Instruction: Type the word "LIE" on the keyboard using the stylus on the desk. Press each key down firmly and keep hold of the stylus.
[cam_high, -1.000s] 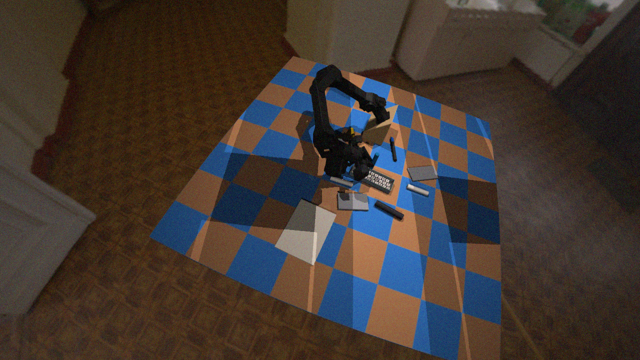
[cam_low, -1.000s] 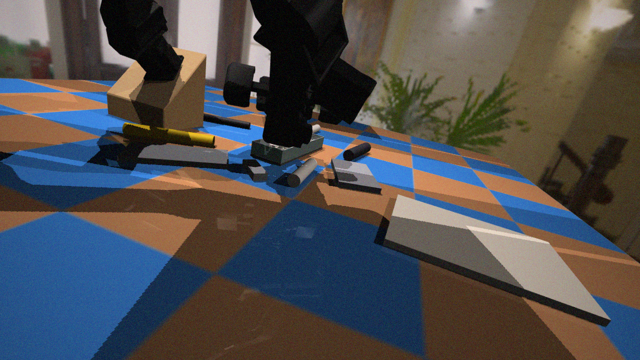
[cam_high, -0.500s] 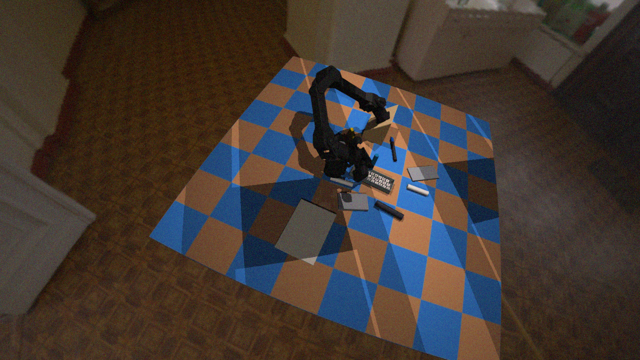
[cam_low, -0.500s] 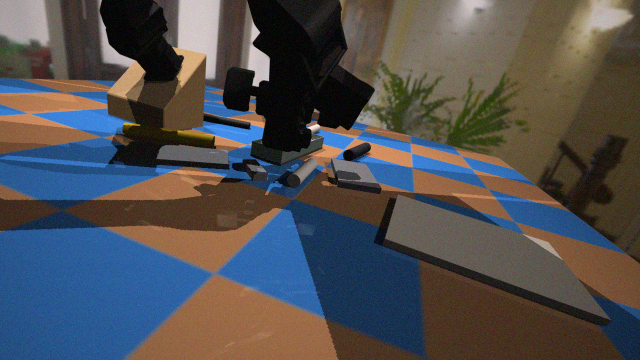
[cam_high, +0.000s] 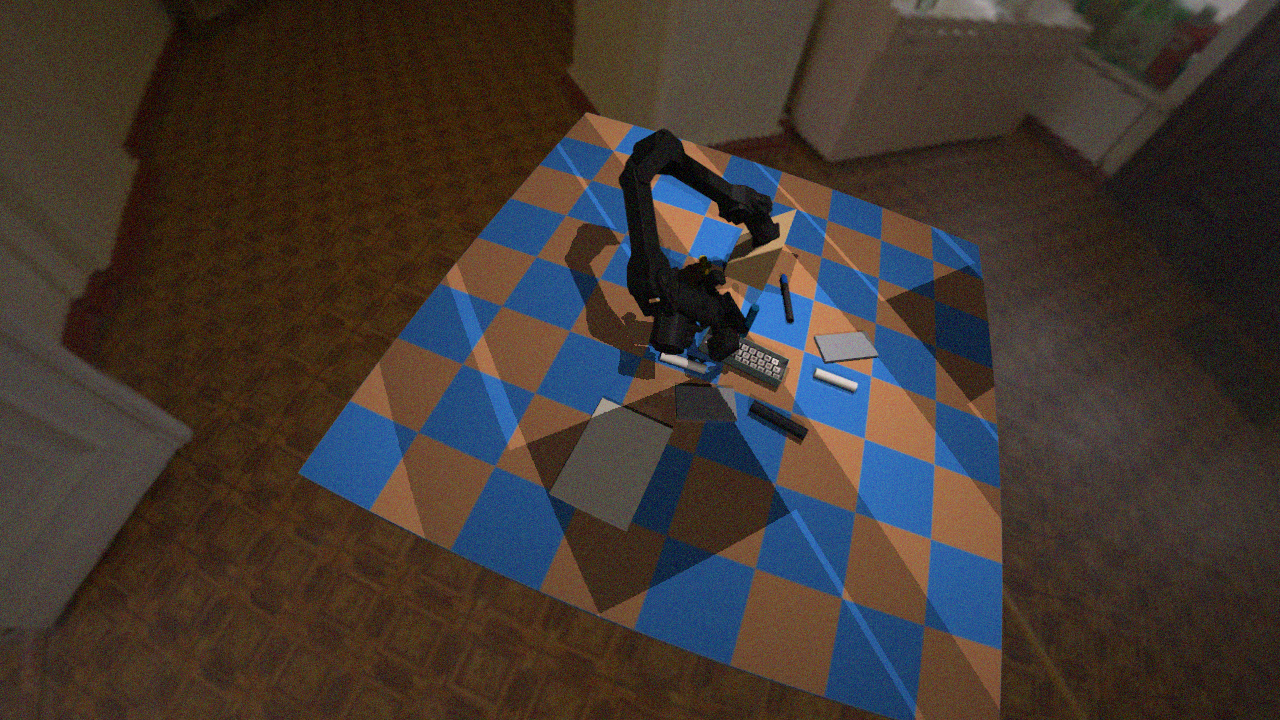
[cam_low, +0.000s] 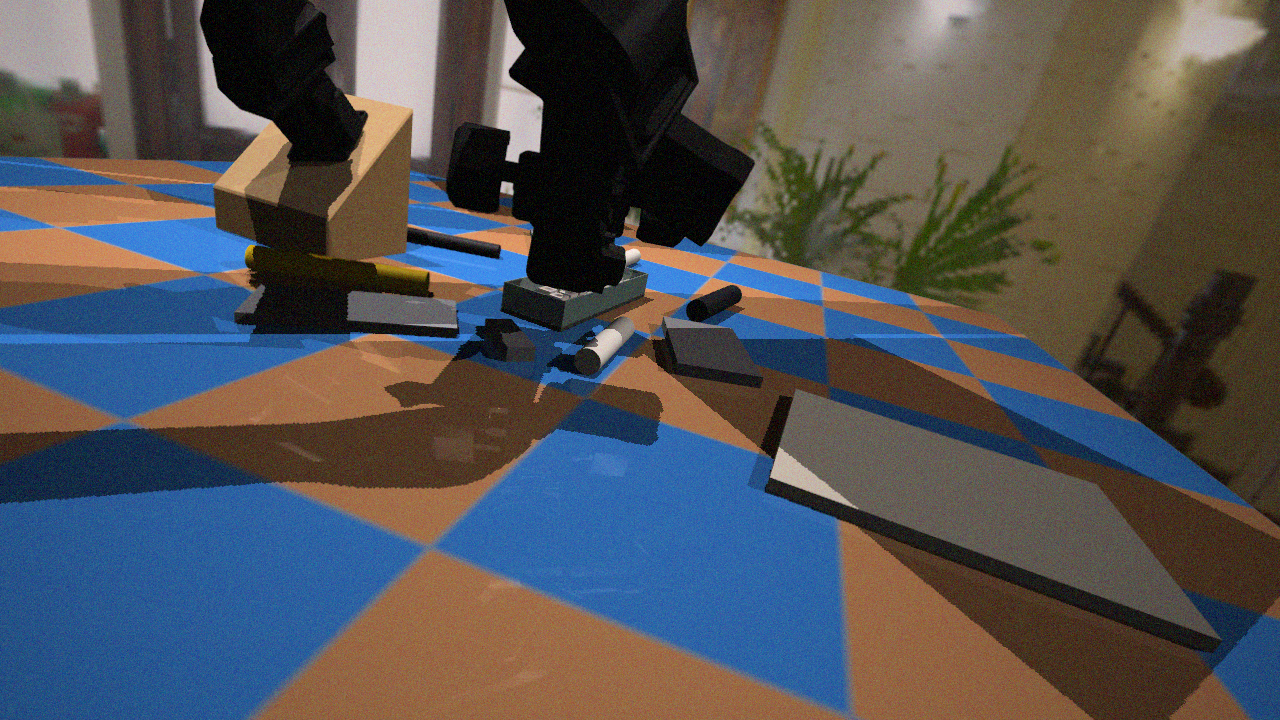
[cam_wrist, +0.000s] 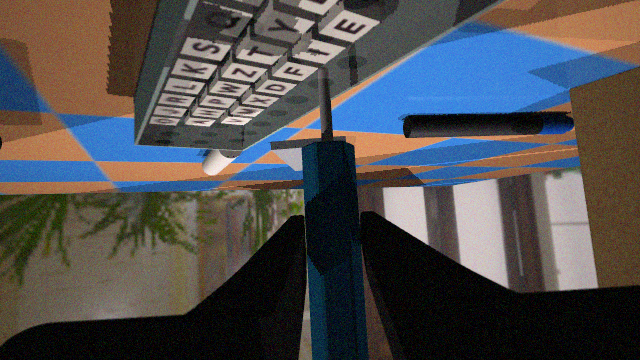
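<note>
Right now the L key is 6 cm below my gripper tip, 5 cm ahead of it and 4 cm to the left of it. Also, from my gripper tip: small grey block 14 cm to the right, 7 cm below, 1 cm ahead; stylus 1 cm below; black cylinder 16 cm ahead, 10 cm to the left, 6 cm below.
</note>
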